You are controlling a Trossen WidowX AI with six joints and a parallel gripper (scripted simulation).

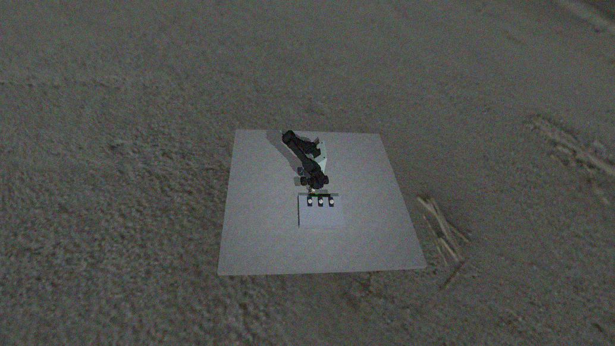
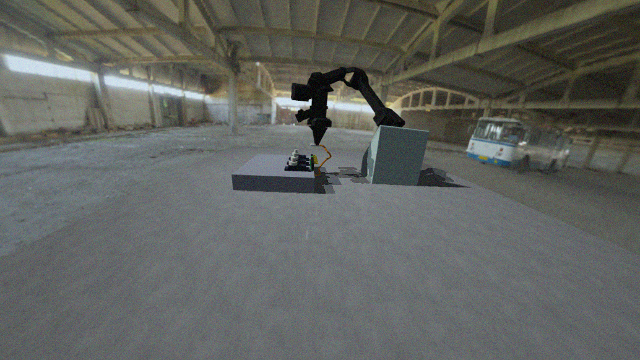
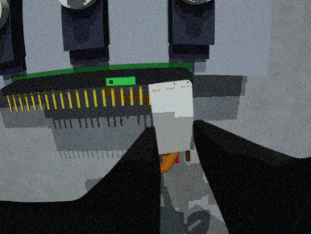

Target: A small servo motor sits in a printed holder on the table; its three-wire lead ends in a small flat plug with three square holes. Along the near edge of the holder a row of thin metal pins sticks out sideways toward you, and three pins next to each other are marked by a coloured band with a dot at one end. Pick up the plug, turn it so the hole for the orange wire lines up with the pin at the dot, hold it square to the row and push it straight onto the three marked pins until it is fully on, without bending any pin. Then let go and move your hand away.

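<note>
Now: the bright green band 40 mm below my gripper tip, 30 mm to the left of it and 20 mm ahead of it. Also, from my gripper tip: grey printed holder: 170 mm ahead, 90 mm below, 50 mm to the left; dark dot: 40 mm to the left, 40 mm below, 20 mm ahead.
</note>
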